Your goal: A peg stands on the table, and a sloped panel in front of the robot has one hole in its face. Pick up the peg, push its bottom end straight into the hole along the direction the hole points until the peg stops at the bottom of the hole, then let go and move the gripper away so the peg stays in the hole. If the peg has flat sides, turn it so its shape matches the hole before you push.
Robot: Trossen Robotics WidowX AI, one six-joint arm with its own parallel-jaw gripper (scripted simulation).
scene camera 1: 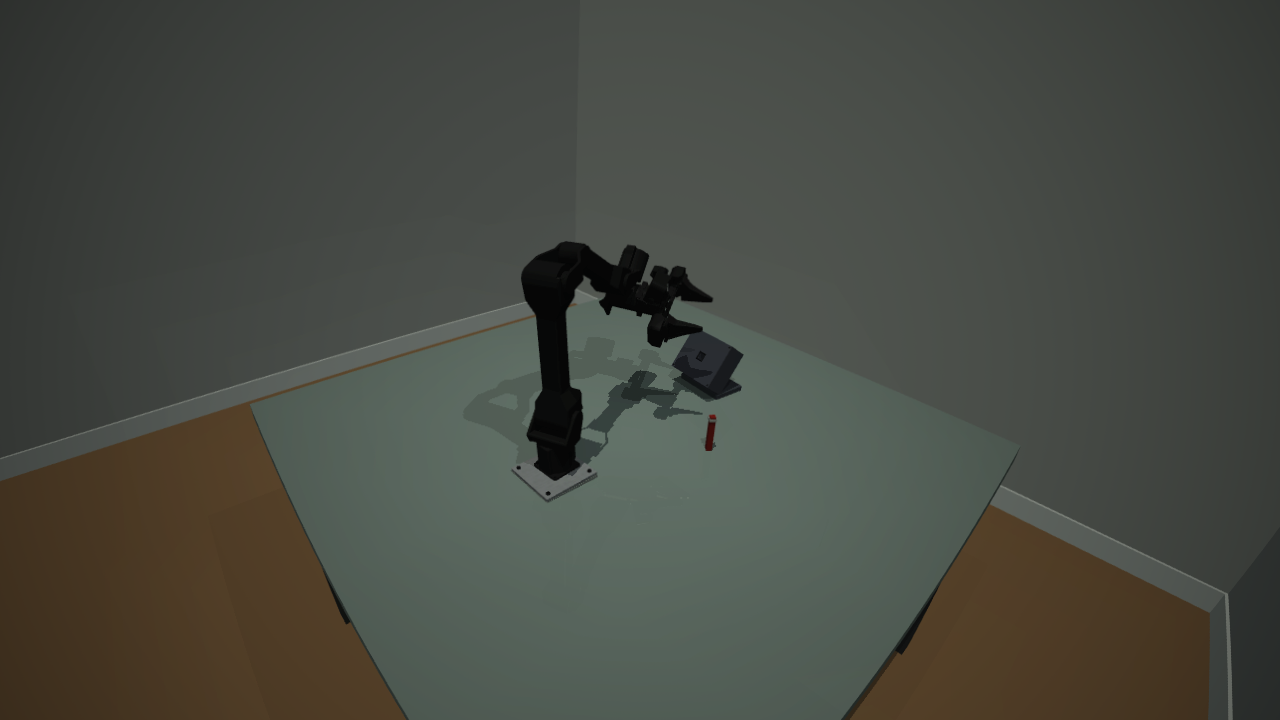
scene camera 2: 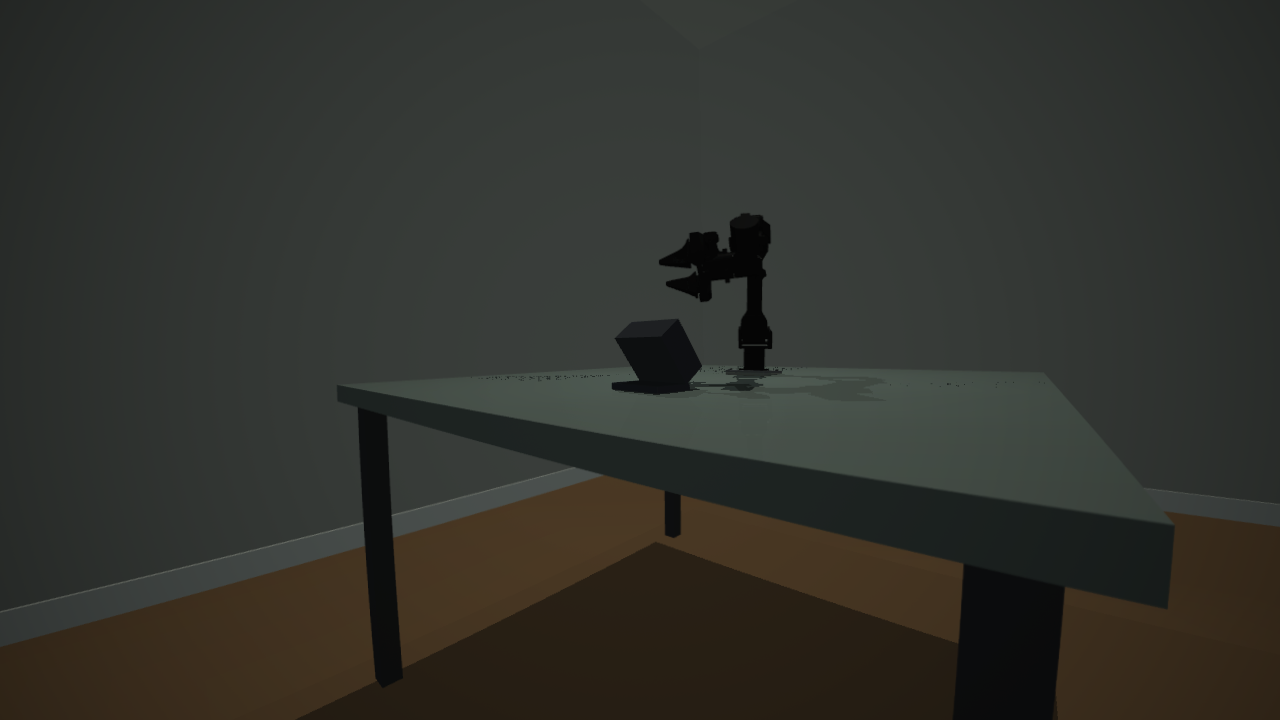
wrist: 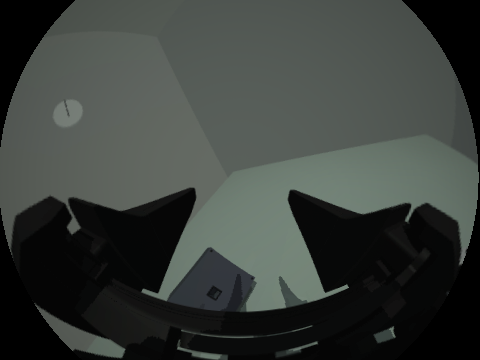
my gripper: scene camera 1; scene camera 2; wrist 242, 194
same spot on my gripper: [scene camera 1: 671, 328] = [scene camera 2: 692, 284]
same spot on sloped panel: [wrist: 211, 270] = [scene camera 1: 716, 350]
